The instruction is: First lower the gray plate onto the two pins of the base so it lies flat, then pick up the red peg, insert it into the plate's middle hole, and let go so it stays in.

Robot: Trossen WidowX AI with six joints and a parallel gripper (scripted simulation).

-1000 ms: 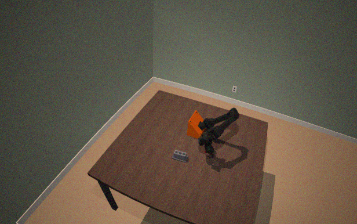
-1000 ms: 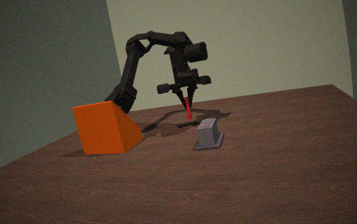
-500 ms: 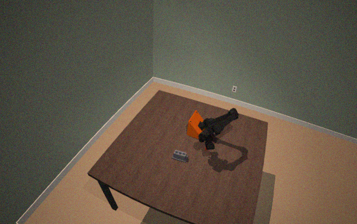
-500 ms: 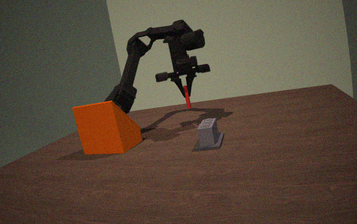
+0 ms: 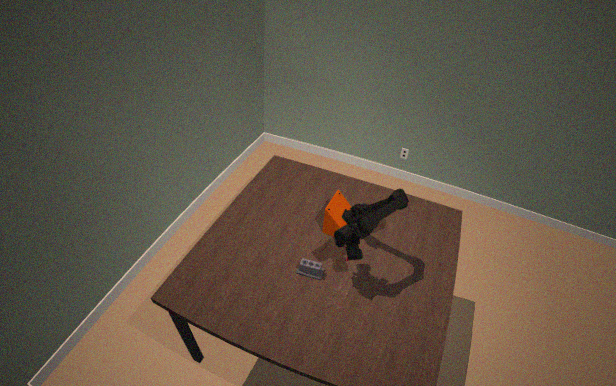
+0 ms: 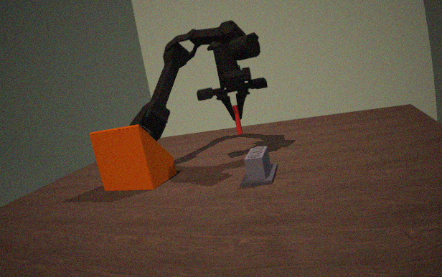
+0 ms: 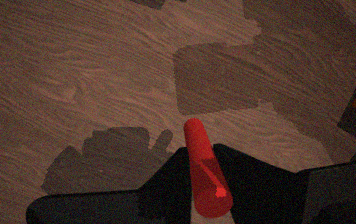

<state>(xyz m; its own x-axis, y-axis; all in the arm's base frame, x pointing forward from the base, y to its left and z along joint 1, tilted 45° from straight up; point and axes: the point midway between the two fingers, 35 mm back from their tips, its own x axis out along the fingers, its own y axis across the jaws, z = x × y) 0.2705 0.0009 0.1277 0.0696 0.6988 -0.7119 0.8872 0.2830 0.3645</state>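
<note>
My gripper tip is 150 mm to the left of the gray plate, 80 mm short of it and 70 mm above it. Round my gripper tip: red peg: right at my gripper tip.
</note>
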